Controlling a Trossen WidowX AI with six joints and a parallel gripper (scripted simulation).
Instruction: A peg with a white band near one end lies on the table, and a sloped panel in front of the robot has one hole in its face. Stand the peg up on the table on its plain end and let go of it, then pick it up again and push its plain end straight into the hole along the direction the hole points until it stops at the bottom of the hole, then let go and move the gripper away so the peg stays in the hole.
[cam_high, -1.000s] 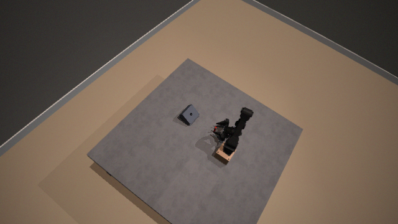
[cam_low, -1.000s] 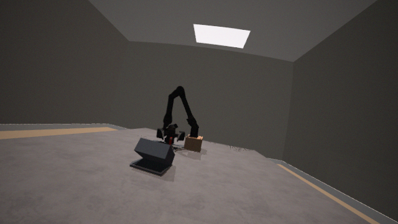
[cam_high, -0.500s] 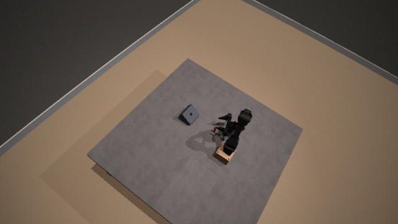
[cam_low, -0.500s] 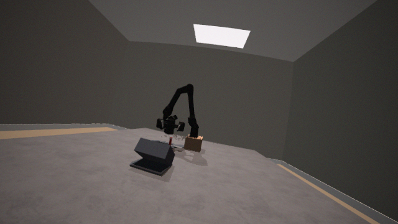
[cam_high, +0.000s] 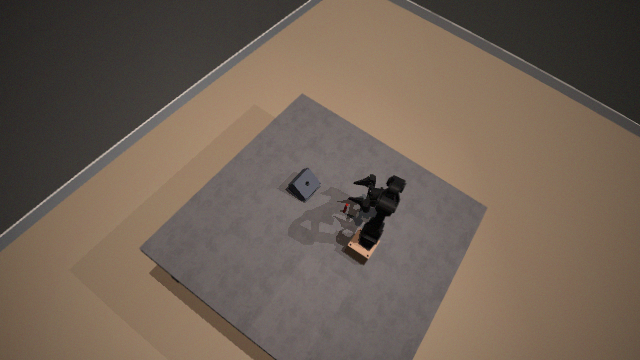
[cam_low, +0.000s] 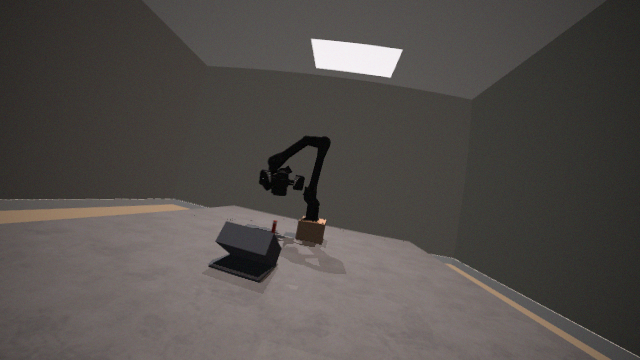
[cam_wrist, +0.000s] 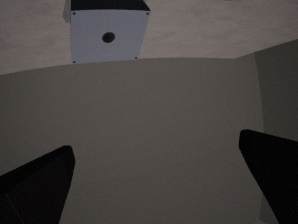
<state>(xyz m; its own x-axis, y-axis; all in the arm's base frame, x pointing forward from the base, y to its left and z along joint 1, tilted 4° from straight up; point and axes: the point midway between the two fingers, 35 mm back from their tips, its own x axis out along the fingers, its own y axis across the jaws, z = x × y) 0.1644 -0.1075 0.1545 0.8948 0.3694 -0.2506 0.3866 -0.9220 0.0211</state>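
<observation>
My gripper tip is 10 mm past the peg and 160 mm above it. Also, from my gripper tip: sloped panel: 240 mm ahead, 40 mm to the left, 170 mm below.
</observation>
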